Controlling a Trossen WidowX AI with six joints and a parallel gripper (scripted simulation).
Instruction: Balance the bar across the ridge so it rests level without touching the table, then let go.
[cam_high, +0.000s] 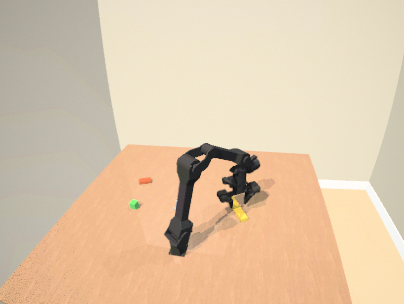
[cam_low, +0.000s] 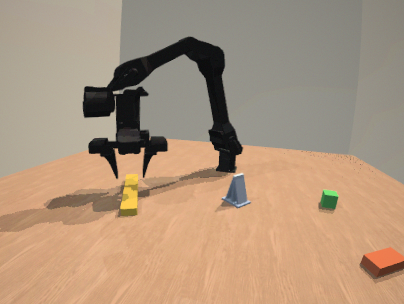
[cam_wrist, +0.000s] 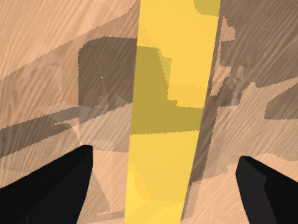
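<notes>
Right now my gripper tip is 2 cm short of the yellow bar, 1 cm to the right of it and 2 cm above it. Also, from my gripper tip: green cube 5 cm behind, 49 cm to the left, 2 cm below; then orange flat block 16 cm ahead, 52 cm to the left, 2 cm below.
</notes>
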